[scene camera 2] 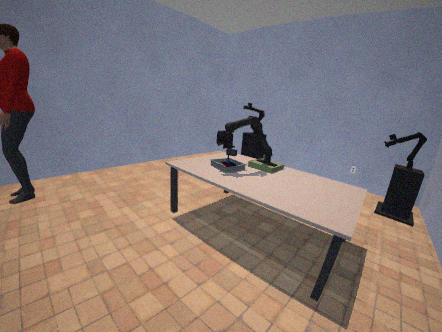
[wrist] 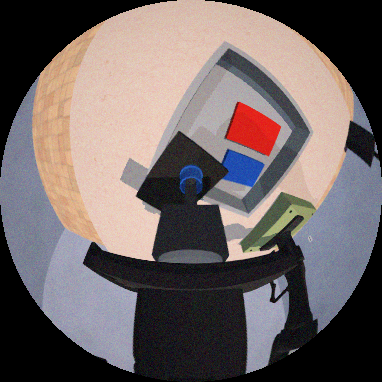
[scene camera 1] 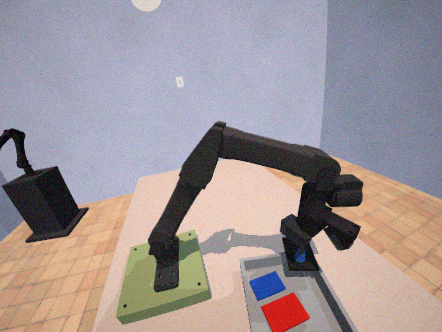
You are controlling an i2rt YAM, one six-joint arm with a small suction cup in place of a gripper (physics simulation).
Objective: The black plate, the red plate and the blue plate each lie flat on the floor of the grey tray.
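Places are measured from the arm's base along level axes (x left, y down, z back), in millimetres.
Pixels of known places: end effector, tool point: (scene camera 2: 227, 163) (wrist: 190, 171) (scene camera 1: 298, 260); arm's base, origin of the base link: (scene camera 2: 266, 163) (wrist: 280, 233) (scene camera 1: 168, 261).
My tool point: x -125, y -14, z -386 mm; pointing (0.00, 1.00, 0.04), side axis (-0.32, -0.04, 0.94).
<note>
Ahead of a thing's pixels: the offset from my tool point to its top centre. Level surfaces: height alone.
My gripper, a blue suction cup (scene camera 1: 300, 256) (wrist: 191, 179), is shut on the black plate {dx +20, dy -12, dz -13 mm} (scene camera 1: 309, 261) (wrist: 175, 150), which hangs under it over one end of the grey tray {dx -67, dy +12, dz +69 mm} (scene camera 1: 332, 297) (scene camera 2: 218, 166) (wrist: 272, 85). The plate covers part of the end and side walls in the wrist view; its exact height above the rim is unclear. The blue plate {dx -12, dy +49, dz +104 mm} (scene camera 1: 267, 285) (wrist: 243, 168) lies flat on the tray floor near the same end. The red plate {dx -94, dy +49, dz +92 mm} (scene camera 1: 285, 312) (wrist: 253, 128) lies flat beside it, further along the tray, with a narrow gap between them.
The green base block (scene camera 1: 142, 285) (wrist: 267, 227) under the arm stands beside the tray on the table {dy +62 mm} (scene camera 1: 225, 200) (scene camera 2: 300, 195). A black pedestal (scene camera 1: 37, 200) (scene camera 2: 402, 190) with another arm stands off the table. A person in red (scene camera 2: 15, 80) stands at the left in scene camera 2.
</note>
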